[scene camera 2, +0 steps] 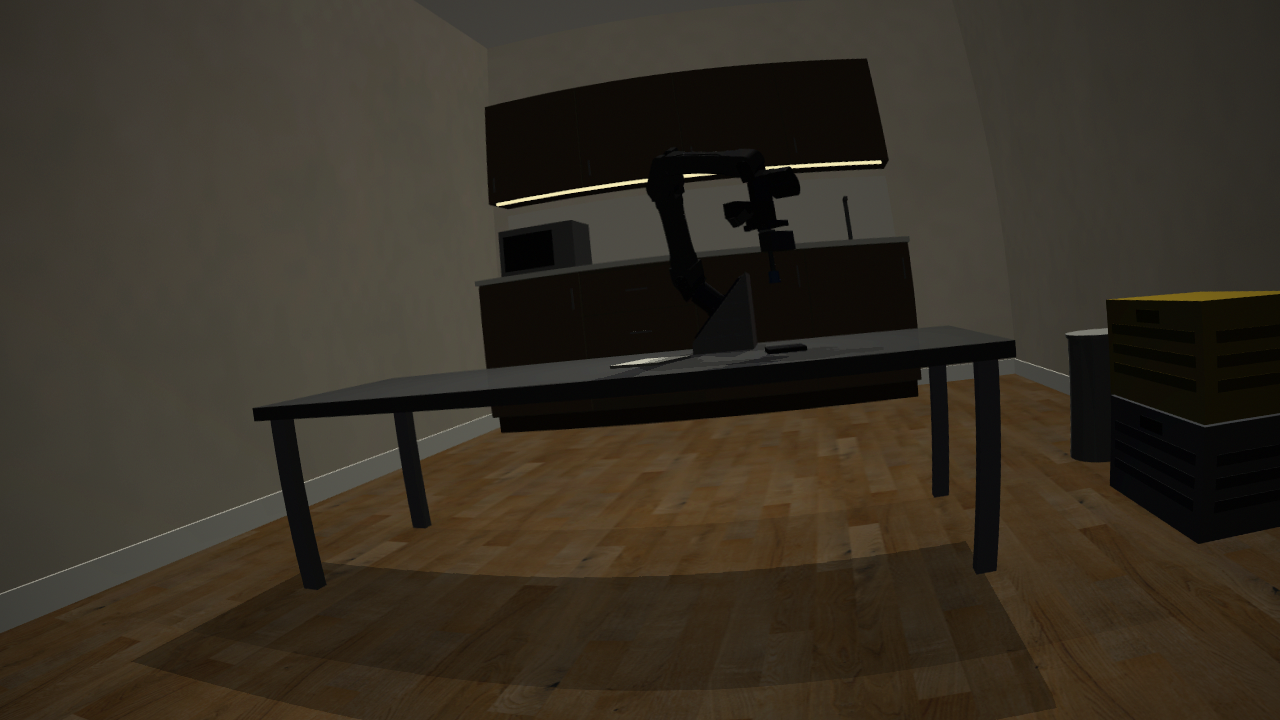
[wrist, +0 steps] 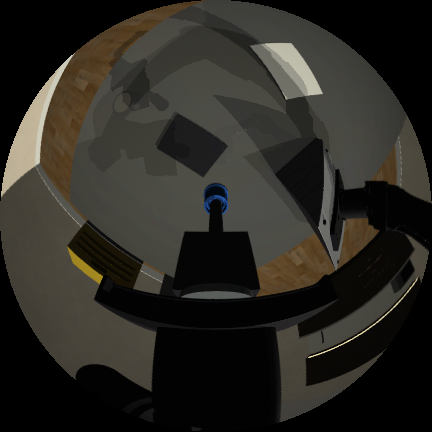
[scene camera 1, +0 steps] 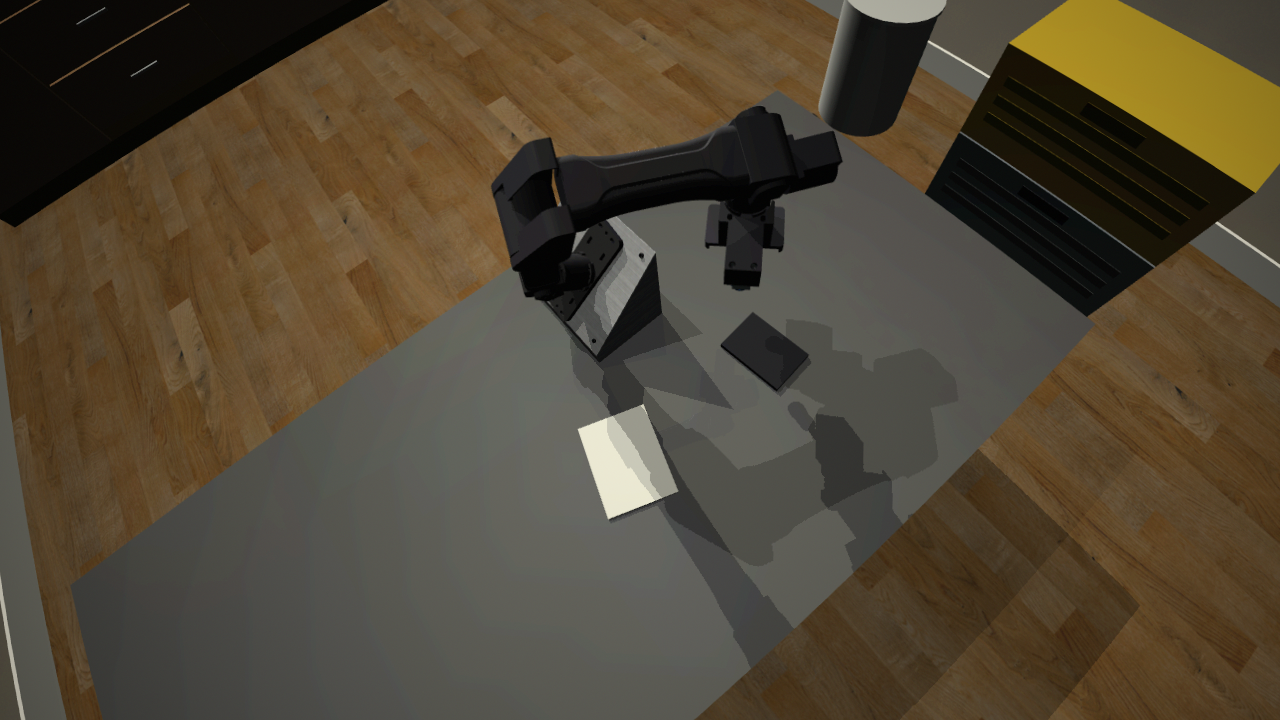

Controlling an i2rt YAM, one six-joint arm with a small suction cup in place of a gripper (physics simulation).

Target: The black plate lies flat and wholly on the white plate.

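Places are measured from the arm's base along level axes (x ahead, y left, z up), in metres.
Where they show: hand, its tool point: (scene camera 2: 774,282) (wrist: 215,193); arm's base, origin of its link: (scene camera 2: 721,308) (wrist: 337,204) (scene camera 1: 584,271).
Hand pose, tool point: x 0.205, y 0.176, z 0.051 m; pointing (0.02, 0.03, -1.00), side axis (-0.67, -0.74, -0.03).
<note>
Each offset is from my tool point to the top centre of the thing. Level surfaces: height alone.
The black plate @[0.016 m left, 0.069 m ahead, 0.148 m down] (scene camera 1: 762,349) (scene camera 2: 785,348) (wrist: 192,145) lies flat on the grey table, to the right of the arm's base in the first scene view. The white plate @[0.296 m right, 0.090 m ahead, 0.151 m down] (scene camera 1: 628,463) (scene camera 2: 650,361) (wrist: 288,70) lies flat on the table, apart from the black plate, with arm shadow across part of it. My suction cup (scene camera 2: 774,276) (wrist: 216,198) is off and holds nothing. It hangs high above the table, pointing down, near the black plate. In the first scene view the cup is mostly hidden under the wrist. In the wrist view the black plate shows just beyond the cup.
The wedge-shaped arm base (scene camera 1: 633,295) (scene camera 2: 729,322) (wrist: 307,177) stands on the table @[0.157 m down] (scene camera 1: 358,537) (scene camera 2: 429,385) near both plates. Beyond the table are a grey bin (scene camera 1: 877,76) (scene camera 2: 1088,394) and stacked yellow and dark crates (scene camera 1: 1154,71) (scene camera 2: 1199,358).
</note>
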